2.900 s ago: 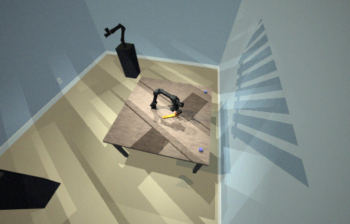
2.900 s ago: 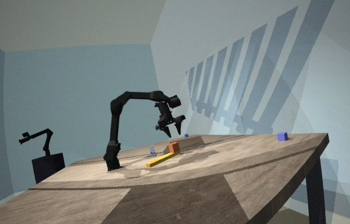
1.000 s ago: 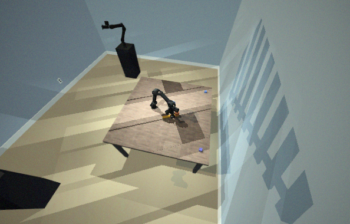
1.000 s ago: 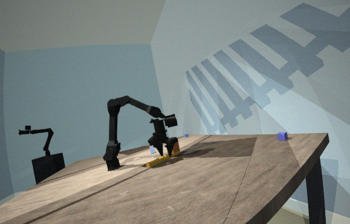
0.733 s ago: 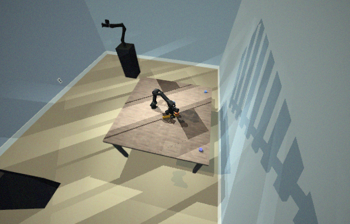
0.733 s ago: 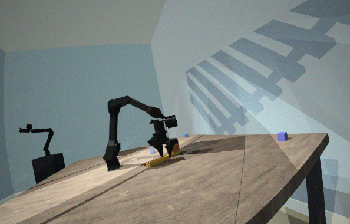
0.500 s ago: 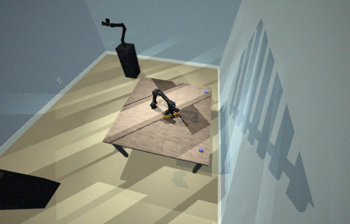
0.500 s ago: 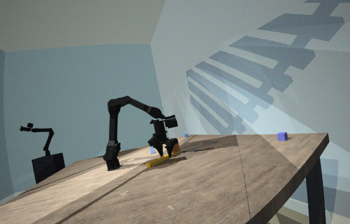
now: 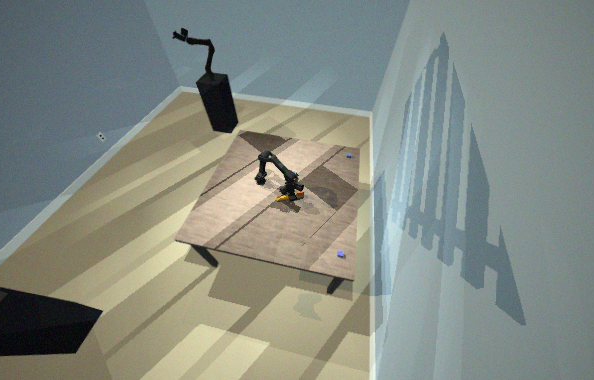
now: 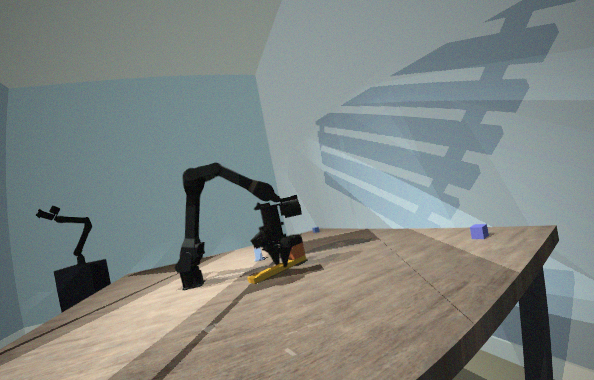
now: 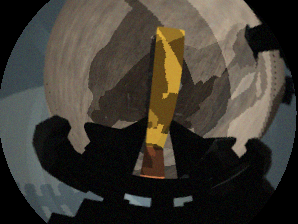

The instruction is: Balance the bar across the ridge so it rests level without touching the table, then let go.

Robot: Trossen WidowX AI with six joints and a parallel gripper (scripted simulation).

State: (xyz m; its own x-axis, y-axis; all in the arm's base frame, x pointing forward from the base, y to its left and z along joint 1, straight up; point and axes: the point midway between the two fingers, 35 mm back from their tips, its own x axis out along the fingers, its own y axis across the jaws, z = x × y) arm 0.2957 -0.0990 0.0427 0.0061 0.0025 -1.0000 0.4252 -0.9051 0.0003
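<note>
Now: the grey-blue piece 250 mm to the left of my gripper tip, 20 mm behind it and 10 mm below it. From my gripper tip the other things lie so: purple cube: 440 mm ahead, 400 mm to the right, 10 mm above.
</note>
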